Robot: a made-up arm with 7 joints.
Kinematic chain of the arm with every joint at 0, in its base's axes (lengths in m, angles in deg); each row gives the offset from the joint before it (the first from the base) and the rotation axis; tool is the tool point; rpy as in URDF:
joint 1: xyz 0 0 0.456 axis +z
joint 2: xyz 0 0 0 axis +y
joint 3: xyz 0 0 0.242 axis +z
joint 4: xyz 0.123 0 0 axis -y
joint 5: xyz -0.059 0 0.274 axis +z
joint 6: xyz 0 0 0 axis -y
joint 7: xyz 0.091 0 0 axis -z
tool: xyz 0 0 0 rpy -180 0 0
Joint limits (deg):
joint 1: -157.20..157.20
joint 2: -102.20..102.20
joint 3: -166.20..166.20
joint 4: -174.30..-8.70
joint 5: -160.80..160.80
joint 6: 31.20..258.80
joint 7: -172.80..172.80
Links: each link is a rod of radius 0.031 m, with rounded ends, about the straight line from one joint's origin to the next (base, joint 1, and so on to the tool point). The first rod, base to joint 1, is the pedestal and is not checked.
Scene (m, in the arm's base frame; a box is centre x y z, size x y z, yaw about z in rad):
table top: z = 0
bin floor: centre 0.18 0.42 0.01 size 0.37 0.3 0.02 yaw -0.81
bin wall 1: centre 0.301 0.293 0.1 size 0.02 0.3 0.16 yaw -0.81
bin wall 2: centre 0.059 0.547 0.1 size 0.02 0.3 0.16 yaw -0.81
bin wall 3: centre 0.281 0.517 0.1 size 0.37 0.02 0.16 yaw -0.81
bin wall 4: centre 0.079 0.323 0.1 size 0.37 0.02 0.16 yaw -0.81
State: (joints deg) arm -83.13 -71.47 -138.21 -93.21 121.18 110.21 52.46
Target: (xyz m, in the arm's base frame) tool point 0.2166 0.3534 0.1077
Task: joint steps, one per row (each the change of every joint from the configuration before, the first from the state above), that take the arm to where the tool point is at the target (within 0.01 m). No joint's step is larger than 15 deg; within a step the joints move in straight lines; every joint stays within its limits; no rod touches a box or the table.
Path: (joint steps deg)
1: 0.36 11.46 -4.67 -5.92 3.14 0.40 3.00
2: 0.35 11.47 -4.67 -5.92 3.13 0.40 3.01
3: 0.36 11.46 -4.67 -5.92 3.14 0.40 3.00
4: 0.36 11.47 -4.67 -5.92 3.14 0.40 3.01
5: -12.55 -10.75 -2.33 5.67 -3.69 2.17 -3.01
6: -12.54 -10.75 -2.33 5.66 -3.70 2.16 -3.00
7: -12.54 -10.75 -2.32 5.67 -3.69 2.17 -3.01
8: -12.54 -10.75 -2.33 5.66 -3.69 2.17 -3.00

